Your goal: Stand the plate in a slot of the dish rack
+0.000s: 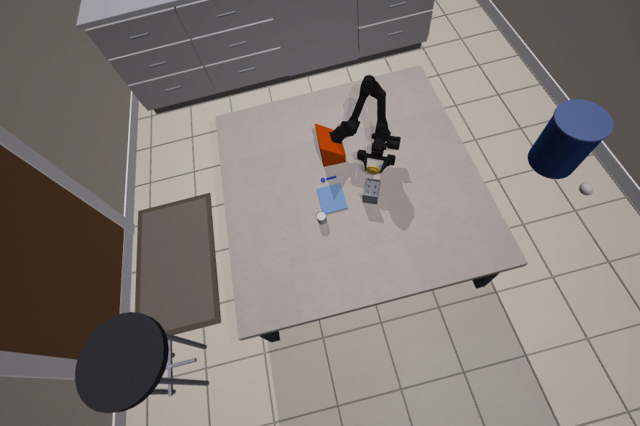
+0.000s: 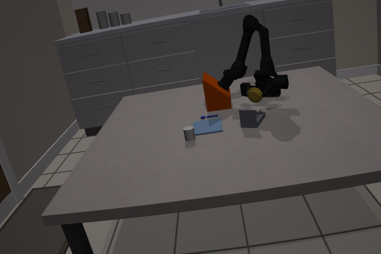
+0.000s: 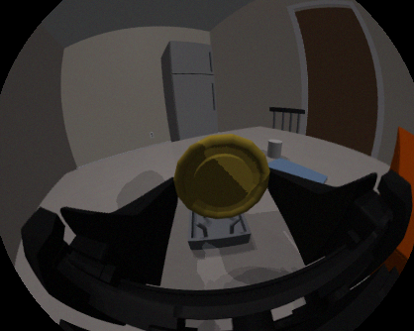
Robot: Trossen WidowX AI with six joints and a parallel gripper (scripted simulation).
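My gripper tip is now 70 mm above the grey dish rack, 60 mm short of it and 20 mm to the left of it. Also, from my gripper tip: yellow plate (10 mm behind); then blue utensil (220 mm to the right, 90 mm below, 80 mm behind); then light blue flat pad (230 mm to the right, 100 mm below, 30 mm ahead).
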